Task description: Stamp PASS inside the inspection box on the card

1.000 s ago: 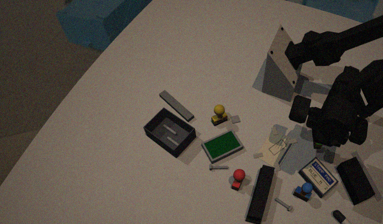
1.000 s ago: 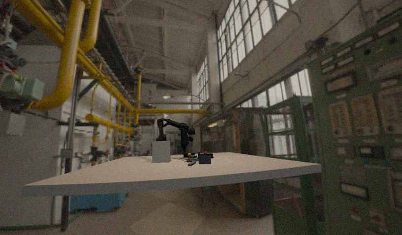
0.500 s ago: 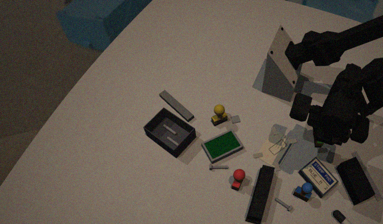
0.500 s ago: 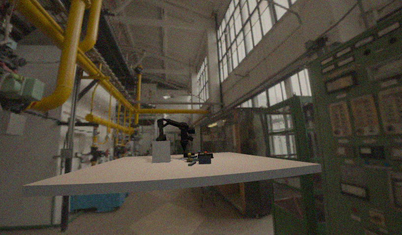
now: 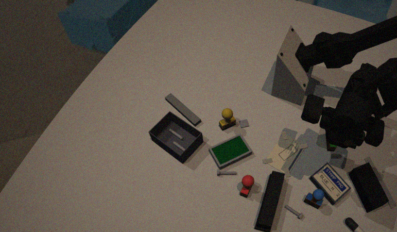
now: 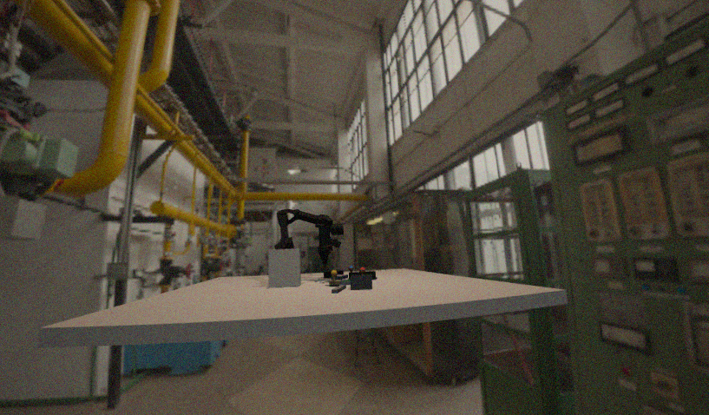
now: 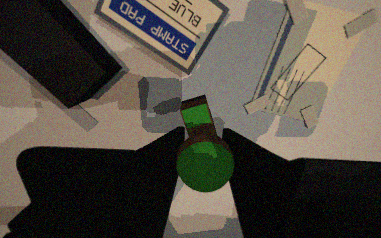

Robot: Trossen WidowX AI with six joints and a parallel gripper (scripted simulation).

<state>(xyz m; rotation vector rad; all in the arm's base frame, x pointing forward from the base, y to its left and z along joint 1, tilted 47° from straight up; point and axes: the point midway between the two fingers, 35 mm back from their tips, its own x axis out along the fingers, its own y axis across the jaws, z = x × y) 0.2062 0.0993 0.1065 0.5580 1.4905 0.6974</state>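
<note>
Now: gripper tip 22 cm to the left of the green ink pad, 10 cm short of it and 7 cm above it. Round my gripper tip: green-knobbed stamp right at my gripper tip; labelled stamp-pad tin 8 cm ahead, 6 cm below, 4 cm to the left; pale card 9 cm to the right, 8 cm below, 4 cm ahead.
</note>
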